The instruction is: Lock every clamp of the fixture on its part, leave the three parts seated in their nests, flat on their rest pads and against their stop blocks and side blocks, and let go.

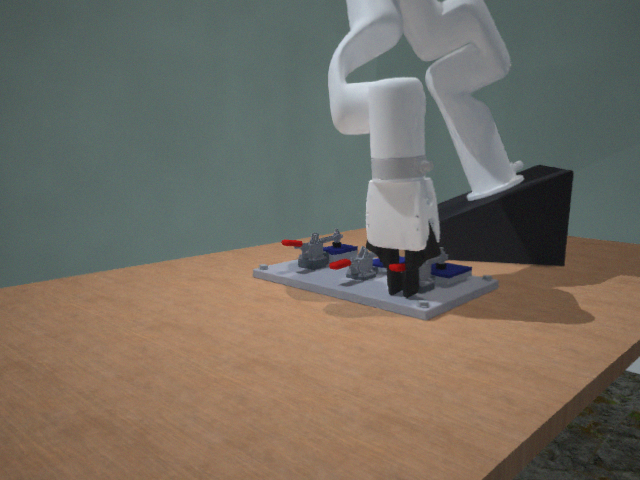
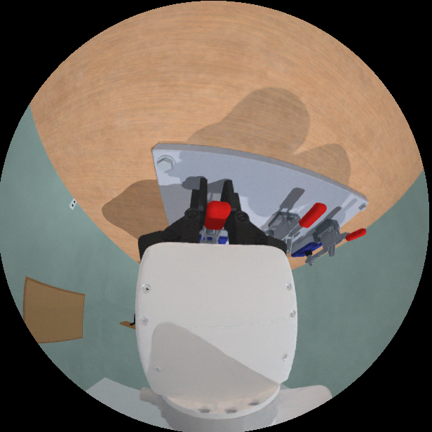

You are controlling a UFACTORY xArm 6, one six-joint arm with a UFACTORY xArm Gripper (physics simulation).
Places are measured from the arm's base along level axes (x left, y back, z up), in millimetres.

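Pixels of known places: gripper, fingertip midpoint: [image 1: 403, 293]; arm's base, origin of the base link: [image 1: 495, 189].
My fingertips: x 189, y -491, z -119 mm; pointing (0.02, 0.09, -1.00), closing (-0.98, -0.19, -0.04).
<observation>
For each thing: its top centre in the pictures, then the offset to it from my fingertips. "pt": a spot on its surface instead. Level surfaces: height alone.
- clamp's black tip, surface spot: [image 1: 440, 266] pt dy +105, dx -19, dz +25 mm
- middle clamp, middle of its top: [image 1: 362, 246] dy +25, dx -118, dz +50 mm
- low red handle, surface spot: [image 1: 340, 264] pt dy -41, dx -98, dz +32 mm
- far clamp, middle of its top: [image 1: 314, 232] dy +6, dx -227, dz +61 mm
- nearly level red handle, surface spot: [image 1: 292, 242] pt dy -56, dx -206, dz +52 mm
- grey fixture plate, surface spot: [image 1: 330, 287] pt dy -60, dx -98, dz -3 mm
- wooden table, its level: dz -17 mm
My gripper [image 1: 403, 291] [image 2: 213, 188] points down, shut on the red handle [image 1: 397, 267] [image 2: 217, 215] of the nearest clamp, with a finger on each side. That clamp's black tip [image 1: 440, 266] rests on a blue-topped part [image 1: 455, 269]. The middle clamp [image 1: 361, 266] [image 2: 284, 223] has a low red handle [image 1: 340, 264] [image 2: 313, 215]; its part [image 1: 379, 262] is mostly hidden behind the gripper. The far clamp [image 1: 313, 254] [image 2: 327, 232] has a nearly level red handle [image 1: 292, 242] [image 2: 356, 234] and its tip over a blue-topped part [image 1: 345, 249] [image 2: 306, 249]. Seating contacts are too small to tell.
The grey fixture plate [image 1: 330, 287] [image 2: 240, 170] lies on the wooden table [image 1: 258, 372] [image 2: 150, 75], with bolt heads at its corners. A black wedge-shaped base [image 1: 527, 222] stands behind it under the arm. The middle clamp stands close beside the gripper.
</observation>
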